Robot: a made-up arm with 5 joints.
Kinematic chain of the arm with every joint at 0, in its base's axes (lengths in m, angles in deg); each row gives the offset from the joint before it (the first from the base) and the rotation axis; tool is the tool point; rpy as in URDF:
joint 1: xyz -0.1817 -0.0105 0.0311 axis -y
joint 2: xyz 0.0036 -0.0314 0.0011 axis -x
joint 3: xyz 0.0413 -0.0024 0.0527 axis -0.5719 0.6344 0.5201
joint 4: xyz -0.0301 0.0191 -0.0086 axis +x
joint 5: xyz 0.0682 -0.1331 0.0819 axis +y
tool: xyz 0.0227 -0.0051 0.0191 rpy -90 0 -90
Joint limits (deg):
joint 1: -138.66..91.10
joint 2: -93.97..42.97
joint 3: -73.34..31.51
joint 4: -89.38..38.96
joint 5: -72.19..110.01
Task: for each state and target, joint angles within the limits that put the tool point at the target. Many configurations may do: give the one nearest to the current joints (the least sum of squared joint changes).
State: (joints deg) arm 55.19 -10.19 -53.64 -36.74 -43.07
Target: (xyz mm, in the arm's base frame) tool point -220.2 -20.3 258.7
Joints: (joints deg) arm 17.64 12.11 -28.88 -54.78 -41.28
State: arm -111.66 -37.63 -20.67 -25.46 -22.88
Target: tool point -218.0 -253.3 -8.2
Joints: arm -118.66 -63.78 -19.50 -20.86 -21.27
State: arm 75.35 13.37 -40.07 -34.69 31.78
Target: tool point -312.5 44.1 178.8
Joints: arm 50.64 42.97 -40.35 -56.60 53.52
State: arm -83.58 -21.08 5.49 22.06 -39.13
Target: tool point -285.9 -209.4 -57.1
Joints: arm -116.23 -64.04 17.12 14.71 -33.27
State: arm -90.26 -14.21 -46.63 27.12 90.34
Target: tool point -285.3 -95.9 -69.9
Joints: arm -82.85 -56.25 -38.16 38.96 75.92
